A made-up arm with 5 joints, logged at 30 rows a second.
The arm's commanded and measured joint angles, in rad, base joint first. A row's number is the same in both.
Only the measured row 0 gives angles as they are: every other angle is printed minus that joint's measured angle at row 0.
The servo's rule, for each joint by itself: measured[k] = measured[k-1] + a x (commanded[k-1-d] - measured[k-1]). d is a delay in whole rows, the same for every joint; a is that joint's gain. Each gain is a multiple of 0.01, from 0.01 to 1. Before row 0 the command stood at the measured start. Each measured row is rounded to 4 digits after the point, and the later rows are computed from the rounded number. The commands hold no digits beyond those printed.
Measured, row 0: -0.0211 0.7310 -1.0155 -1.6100 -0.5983
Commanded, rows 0 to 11: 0.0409 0.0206 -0.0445 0.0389 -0.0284; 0.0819 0.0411 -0.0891 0.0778 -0.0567; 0.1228 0.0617 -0.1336 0.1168 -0.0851; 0.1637 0.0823 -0.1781 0.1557 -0.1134; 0.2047 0.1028 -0.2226 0.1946 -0.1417; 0.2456 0.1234 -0.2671 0.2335 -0.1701; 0.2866 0.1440 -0.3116 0.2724 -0.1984; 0.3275 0.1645 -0.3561 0.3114 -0.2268; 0.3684 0.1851 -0.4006 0.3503 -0.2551; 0.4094 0.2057 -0.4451 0.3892 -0.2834; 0.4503 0.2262 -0.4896 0.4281 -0.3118; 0.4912 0.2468 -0.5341 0.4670 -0.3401
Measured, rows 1 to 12: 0.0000 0.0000 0.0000 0.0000 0.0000; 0.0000 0.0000 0.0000 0.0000 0.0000; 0.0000 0.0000 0.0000 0.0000 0.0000; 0.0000 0.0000 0.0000 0.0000 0.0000; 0.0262 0.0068 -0.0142 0.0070 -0.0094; 0.0618 0.0181 -0.0382 0.0197 -0.0250; 0.1008 0.0325 -0.0687 0.0372 -0.0448; 0.1411 0.0489 -0.1037 0.0585 -0.0674; 0.1818 0.0667 -0.1417 0.0830 -0.0919; 0.2226 0.0854 -0.1818 0.1101 -0.1177; 0.2636 0.1047 -0.2233 0.1393 -0.1443; 0.3045 0.1244 -0.2658 0.1703 -0.1715
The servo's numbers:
d 4
a 0.64 0.33 0.32 0.18 0.33

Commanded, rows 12 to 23: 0.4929 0.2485 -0.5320 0.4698 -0.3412; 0.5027 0.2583 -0.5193 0.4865 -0.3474; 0.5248 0.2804 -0.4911 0.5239 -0.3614; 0.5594 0.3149 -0.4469 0.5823 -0.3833; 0.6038 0.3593 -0.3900 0.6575 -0.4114; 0.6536 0.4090 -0.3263 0.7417 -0.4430; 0.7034 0.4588 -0.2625 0.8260 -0.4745; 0.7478 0.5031 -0.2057 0.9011 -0.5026; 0.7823 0.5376 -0.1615 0.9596 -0.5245; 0.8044 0.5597 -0.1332 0.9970 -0.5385; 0.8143 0.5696 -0.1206 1.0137 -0.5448; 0.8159 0.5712 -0.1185 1.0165 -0.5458
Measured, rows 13 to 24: 0.3454 0.1444 -0.3089 0.2027 -0.1991; 0.3864 0.1646 -0.3525 0.2363 -0.2269; 0.4273 0.1849 -0.3964 0.2708 -0.2549; 0.4682 0.2053 -0.4405 0.3061 -0.2830; 0.4840 0.2196 -0.4698 0.3356 -0.3022; 0.4960 0.2324 -0.4856 0.3628 -0.3171; 0.5144 0.2482 -0.4874 0.3918 -0.3317; 0.5432 0.2702 -0.4744 0.4261 -0.3487; 0.5820 0.2996 -0.4474 0.4678 -0.3694; 0.6278 0.3357 -0.4086 0.5171 -0.3937; 0.6762 0.3763 -0.3618 0.5727 -0.4204; 0.7220 0.4181 -0.3118 0.6318 -0.4475
